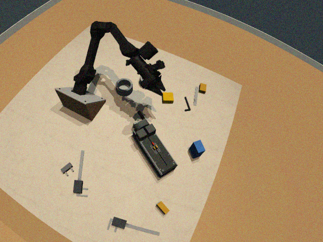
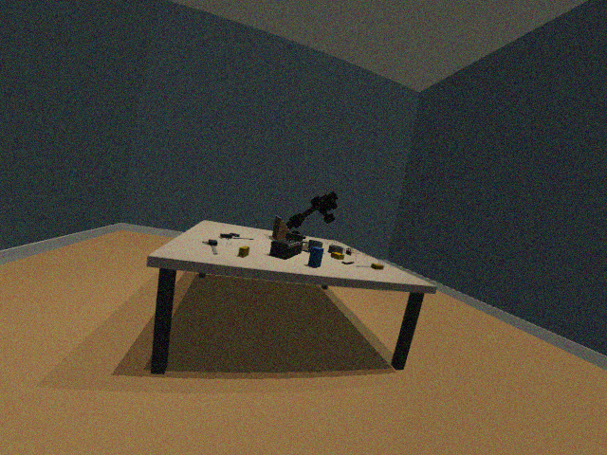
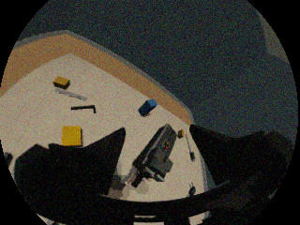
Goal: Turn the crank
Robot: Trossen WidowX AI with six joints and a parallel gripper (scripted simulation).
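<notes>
Right now the crank handle is 15 cm below my gripper tip, 8 cm behind it and 6 cm to the right of it. From my gripper tip the other things lie so: yellow block 22 cm below, 15 cm to the left; red pointer 18 cm to the right, 16 cm below, 3 cm ahead; black hex key 23 cm below, 14 cm to the left, 13 cm ahead.
</notes>
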